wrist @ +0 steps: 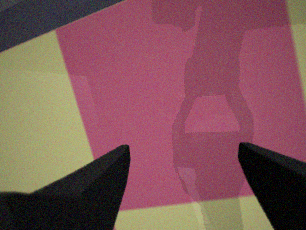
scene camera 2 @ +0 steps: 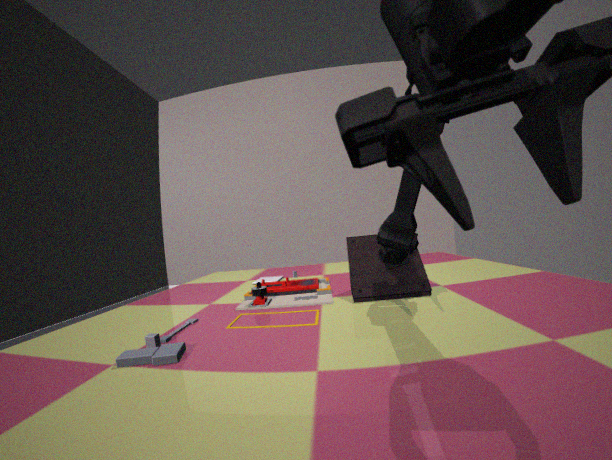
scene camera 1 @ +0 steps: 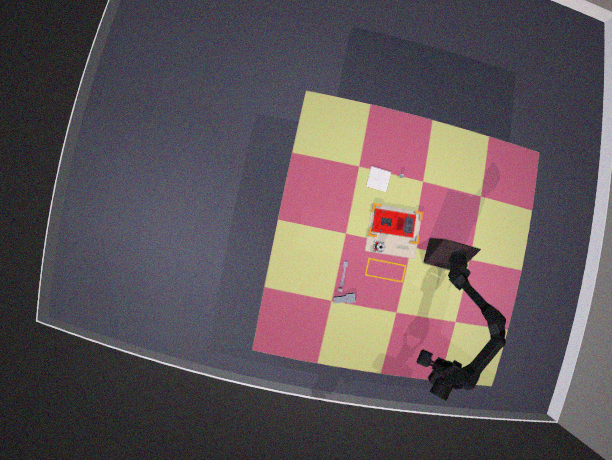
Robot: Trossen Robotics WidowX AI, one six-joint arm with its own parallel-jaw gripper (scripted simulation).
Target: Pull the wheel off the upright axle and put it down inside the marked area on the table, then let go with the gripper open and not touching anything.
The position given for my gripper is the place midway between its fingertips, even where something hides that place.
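Note:
My gripper [scene camera 2: 520, 216] [wrist: 183, 151] is open with nothing in it, and you'd find it both in scene camera 2 and in the wrist view. There's also a red assembly [scene camera 2: 277, 288], though in the wrist view it's out of frame.

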